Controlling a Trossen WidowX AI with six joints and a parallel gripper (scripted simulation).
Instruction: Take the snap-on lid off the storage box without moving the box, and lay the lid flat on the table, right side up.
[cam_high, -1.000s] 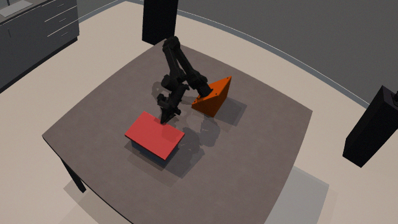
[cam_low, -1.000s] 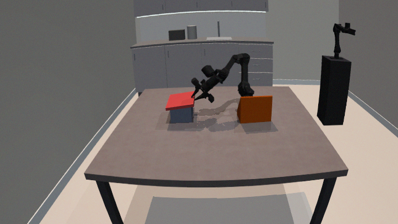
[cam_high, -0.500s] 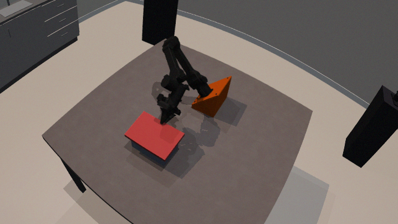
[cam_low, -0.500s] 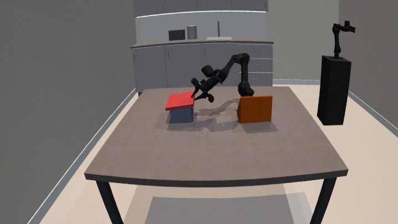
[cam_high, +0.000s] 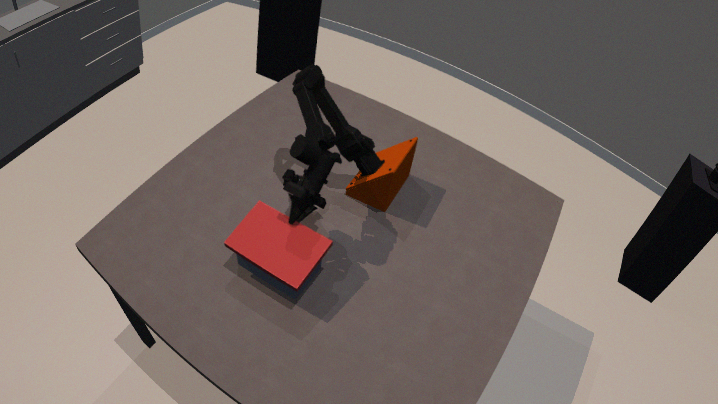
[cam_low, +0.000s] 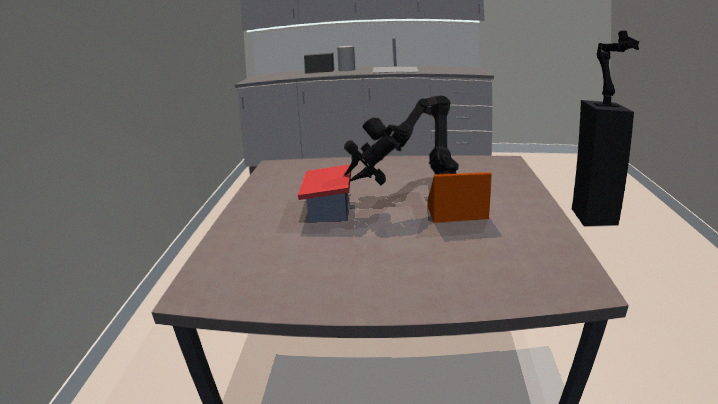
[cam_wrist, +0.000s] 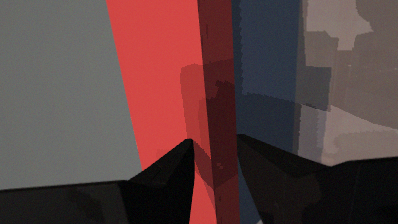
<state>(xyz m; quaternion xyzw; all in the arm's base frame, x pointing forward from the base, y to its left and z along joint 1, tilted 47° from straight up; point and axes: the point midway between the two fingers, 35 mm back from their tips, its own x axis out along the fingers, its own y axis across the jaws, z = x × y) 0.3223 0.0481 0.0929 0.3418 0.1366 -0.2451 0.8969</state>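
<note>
Right now my gripper tip is 8 cm short of the red lid and 1 cm to the right of it. From my gripper tip the other things lie so: blue-grey storage box 7 cm ahead, 1 cm to the left, 6 cm below.
</note>
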